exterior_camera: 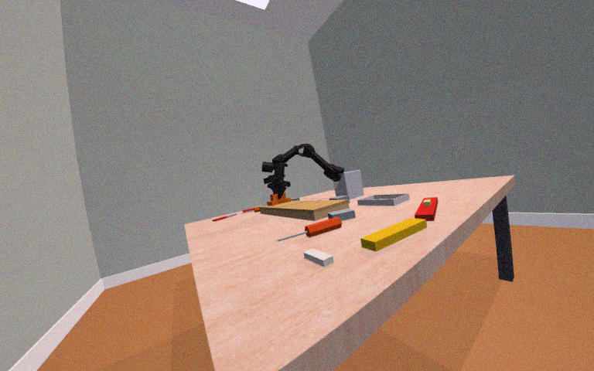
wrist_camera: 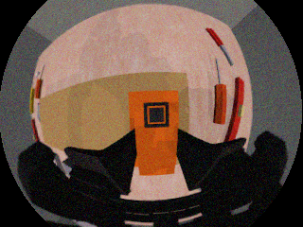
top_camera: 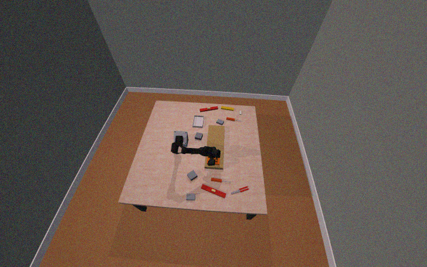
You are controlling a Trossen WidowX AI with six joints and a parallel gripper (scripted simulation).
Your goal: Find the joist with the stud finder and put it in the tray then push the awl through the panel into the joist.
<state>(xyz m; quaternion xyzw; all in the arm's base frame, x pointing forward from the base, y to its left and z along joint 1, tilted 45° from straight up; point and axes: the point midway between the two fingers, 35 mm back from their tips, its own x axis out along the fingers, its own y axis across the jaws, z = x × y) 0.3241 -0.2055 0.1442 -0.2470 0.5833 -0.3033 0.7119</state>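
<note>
My gripper tip is 550 mm to the right of the grey tray, 140 mm past it and 50 mm above it. Also, from my gripper tip: square indicator: 30 mm above, 20 mm ahead; then stud finder: 20 mm above, 10 mm ahead; then awl: 160 mm behind, 120 mm to the left, 60 mm below.
</note>
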